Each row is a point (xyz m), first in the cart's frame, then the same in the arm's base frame.
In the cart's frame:
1: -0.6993 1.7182 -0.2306
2: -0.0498 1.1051 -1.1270
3: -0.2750 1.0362 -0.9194
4: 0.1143 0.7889 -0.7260
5: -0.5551 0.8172 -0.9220
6: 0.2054 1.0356 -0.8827
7: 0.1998 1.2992 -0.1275
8: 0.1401 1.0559 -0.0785
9: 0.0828 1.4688 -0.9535
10: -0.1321 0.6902 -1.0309
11: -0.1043 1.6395 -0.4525
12: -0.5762 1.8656 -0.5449
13: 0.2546 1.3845 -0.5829
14: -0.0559 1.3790 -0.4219
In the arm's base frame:
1: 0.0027 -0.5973 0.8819
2: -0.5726 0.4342 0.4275
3: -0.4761 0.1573 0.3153
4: -0.1494 0.4686 0.0998
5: -0.5985 -0.0647 0.0660
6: -0.2482 0.5785 0.3679
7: 0.4479 0.2365 0.5639
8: 0.4611 0.1973 0.3120
9: -0.3492 0.4341 0.7882
10: -0.5307 0.3801 -0.0008
11: 0.0382 0.0415 0.8926
12: -0.2303 -0.3818 1.0689
13: 0.0564 0.4548 0.6934
14: 0.0778 0.1101 0.6379

